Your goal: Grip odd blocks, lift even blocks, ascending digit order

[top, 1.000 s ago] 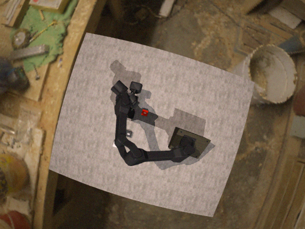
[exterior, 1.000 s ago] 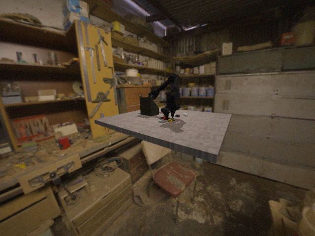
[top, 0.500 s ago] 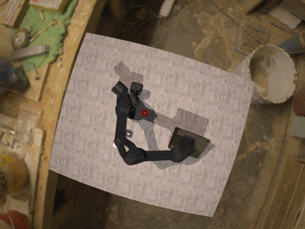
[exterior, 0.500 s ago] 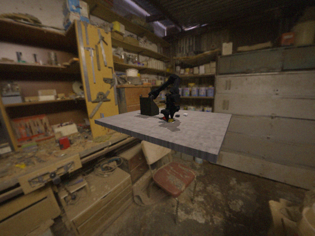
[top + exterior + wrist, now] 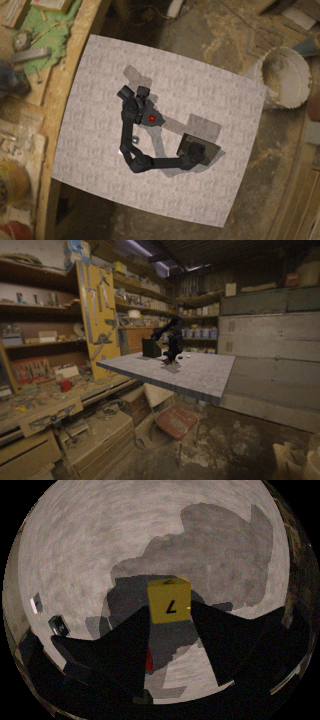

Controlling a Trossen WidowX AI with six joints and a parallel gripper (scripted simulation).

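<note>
Now: gripper tip 10 mm short of the yellow block. Round my gripper tip: white block: 260 mm to the left, 10 mm ahead; red block: 80 mm behind, 40 mm to the left; dark block: 180 mm to the left, 30 mm behind.
</note>
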